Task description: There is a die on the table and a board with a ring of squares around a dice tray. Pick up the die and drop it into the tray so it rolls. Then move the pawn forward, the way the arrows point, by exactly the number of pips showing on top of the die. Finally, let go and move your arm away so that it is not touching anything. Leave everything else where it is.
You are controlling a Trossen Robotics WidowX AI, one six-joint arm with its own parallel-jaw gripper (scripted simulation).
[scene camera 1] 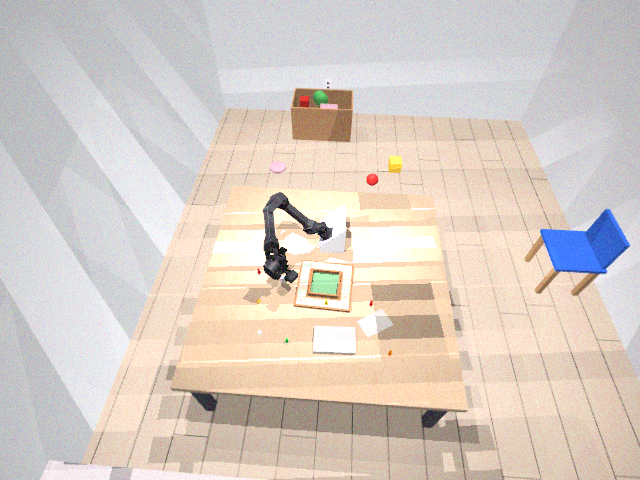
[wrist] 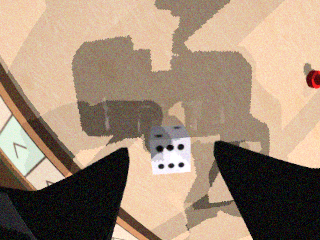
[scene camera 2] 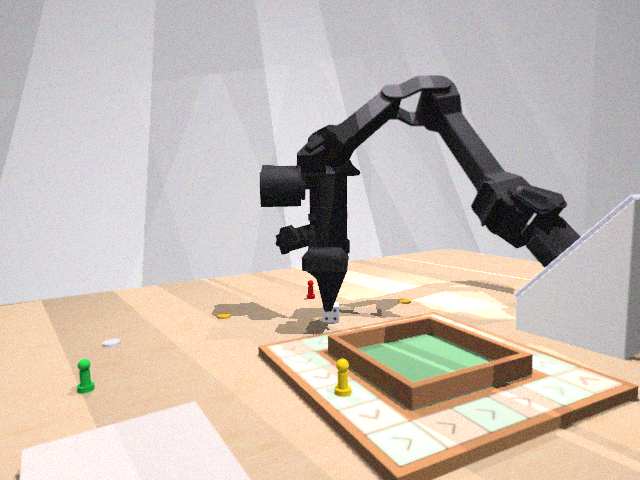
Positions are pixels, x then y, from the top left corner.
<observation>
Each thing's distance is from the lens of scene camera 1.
arrow square (scene camera 1: 301,299): 1.94 m
</observation>
